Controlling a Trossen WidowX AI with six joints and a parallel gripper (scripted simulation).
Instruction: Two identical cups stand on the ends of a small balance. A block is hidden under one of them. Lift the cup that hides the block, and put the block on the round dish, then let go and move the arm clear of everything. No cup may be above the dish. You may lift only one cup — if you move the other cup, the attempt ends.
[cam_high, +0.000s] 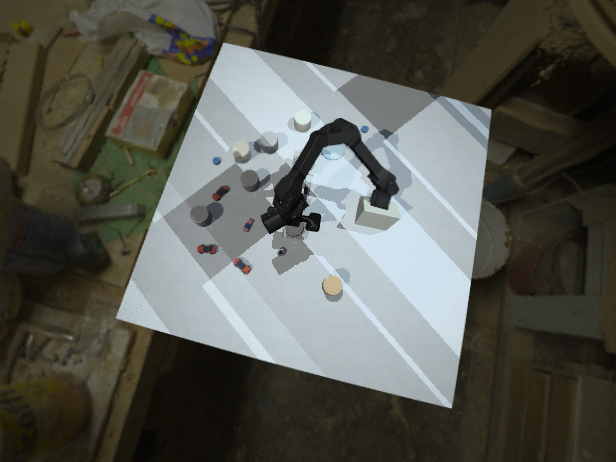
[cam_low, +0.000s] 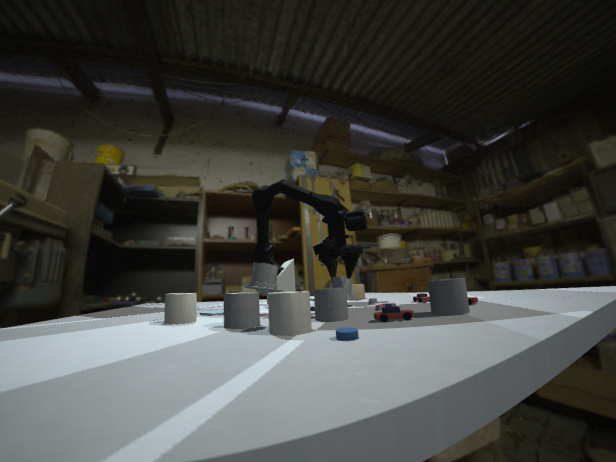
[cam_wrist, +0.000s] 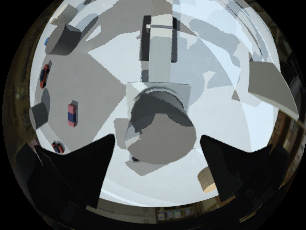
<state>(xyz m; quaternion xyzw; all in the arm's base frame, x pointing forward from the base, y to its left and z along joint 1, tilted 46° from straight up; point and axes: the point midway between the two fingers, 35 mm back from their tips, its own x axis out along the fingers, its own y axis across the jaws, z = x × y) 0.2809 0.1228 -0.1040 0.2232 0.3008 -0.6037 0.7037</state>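
Now: gripper tip 5 cm above the teal block. Round my gripper tip: balance beam (14 cm to the right, 5 cm below, 2 cm ahead); then small balance (14 cm to the right, 6 cm below, 2 cm ahead); then pale dish (39 cm to the right, 8 cm below, 5 cm behind).
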